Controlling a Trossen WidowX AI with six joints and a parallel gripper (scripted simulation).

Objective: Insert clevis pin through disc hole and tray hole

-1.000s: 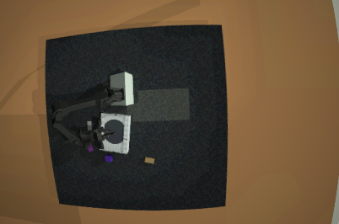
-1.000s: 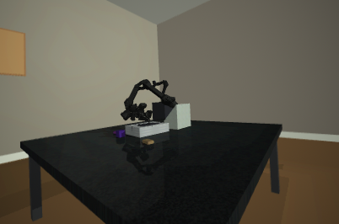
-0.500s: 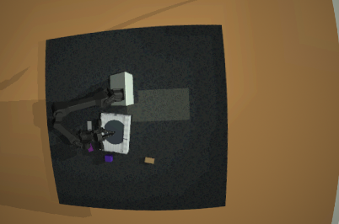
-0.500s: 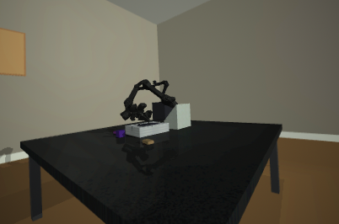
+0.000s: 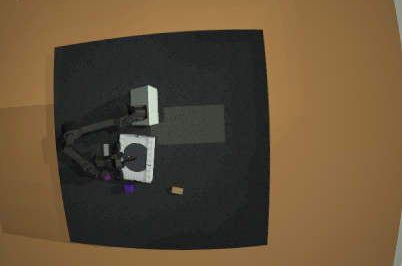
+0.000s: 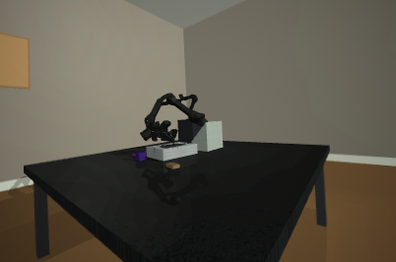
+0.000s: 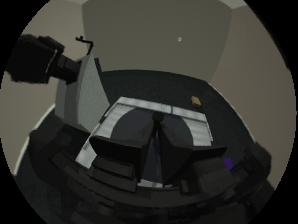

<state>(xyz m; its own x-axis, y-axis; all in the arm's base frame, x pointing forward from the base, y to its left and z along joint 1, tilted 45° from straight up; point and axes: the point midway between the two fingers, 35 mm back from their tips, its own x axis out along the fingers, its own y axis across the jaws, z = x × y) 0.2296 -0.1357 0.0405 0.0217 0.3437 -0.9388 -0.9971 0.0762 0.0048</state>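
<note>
Right now the steel clevis pin is right at my gripper tip. The rest, counted from my gripper tip: rimmed steel tray: 10 mm to the right, 40 mm below; then purple cube: 180 mm ahead, 90 mm to the right, 70 mm below; then grey aluminium disc: 30 mm below.
</note>
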